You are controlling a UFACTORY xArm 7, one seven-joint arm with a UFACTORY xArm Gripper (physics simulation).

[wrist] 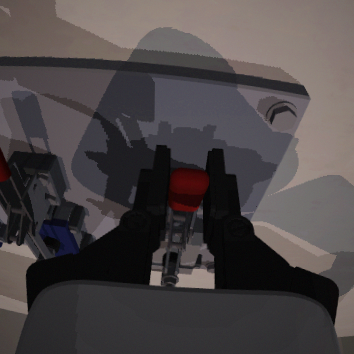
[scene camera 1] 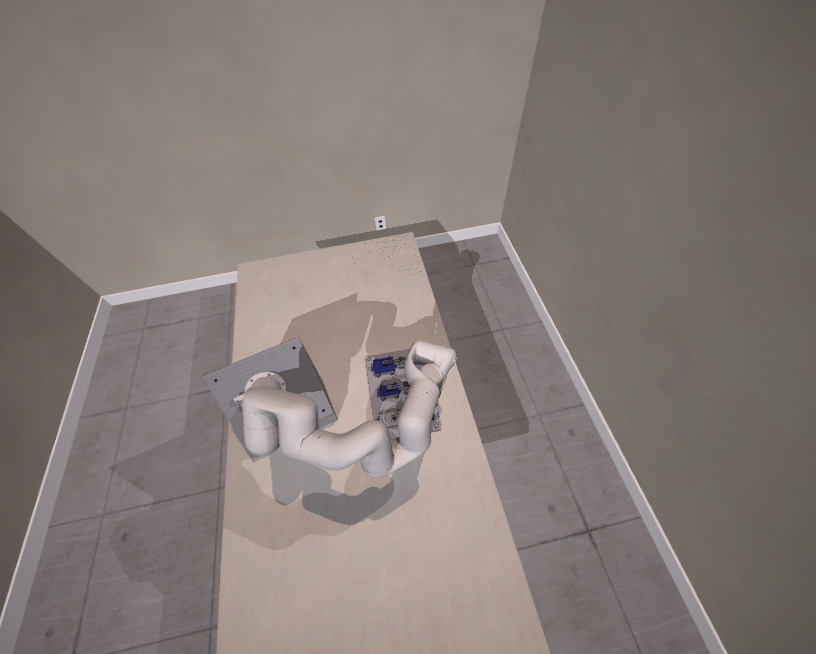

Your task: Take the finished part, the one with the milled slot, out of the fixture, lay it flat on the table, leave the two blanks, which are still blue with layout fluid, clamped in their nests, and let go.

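Frame: origin at the arm's base, x right, y ahead, z up, level; centimetres.
Seen in the pictures: gripper, fingertip midpoint: [wrist: 187, 166].
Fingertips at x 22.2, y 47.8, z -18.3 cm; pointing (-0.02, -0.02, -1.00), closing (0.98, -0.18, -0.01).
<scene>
A point is followed by its place in that frame.
The fixture plate [scene camera 1: 373, 403] {x 10.2, y 31.0, z -21.3 cm} [wrist: 225, 95] {x 24.5, y 50.1, z -21.3 cm} lies on the table with three nests in a row. Two blue blanks [scene camera 1: 384, 365] {x -1.9, y 40.5, z -19.2 cm} [scene camera 1: 388, 390] {x 8.9, y 37.9, z -18.6 cm} sit in the two far nests; part of one blue blank [wrist: 60, 237] {x 10.0, y 39.4, z -18.7 cm} also shows at the lower left of the wrist view. The nearest nest [scene camera 1: 390, 417] {x 18.5, y 34.7, z -19.7 cm} shows grey in the scene view, and the slotted part cannot be made out clearly there. My gripper [wrist: 187, 166] {x 22.2, y 47.8, z -18.3 cm} is shut on the red handle tip [wrist: 188, 190] {x 22.5, y 48.8, z -15.8 cm} of a toggle clamp, whose metal linkage runs down between the fingers. In the scene view the arm hides the gripper.
A neighbouring clamp [wrist: 37, 175] {x 11.7, y 46.7, z -19.3 cm} with a red handle [wrist: 3, 167] {x 12.3, y 49.9, z -17.0 cm} stands left in the wrist view. A hex bolt [wrist: 281, 115] {x 27.5, y 49.1, z -20.7 cm} is at the plate's corner. The grey base plate [scene camera 1: 224, 388] {x -3.0, y -11.0, z 4.6 cm} of the arm is left of the fixture on the table [scene camera 1: 367, 579] {x 60.8, y 9.8, z -22.9 cm}.
</scene>
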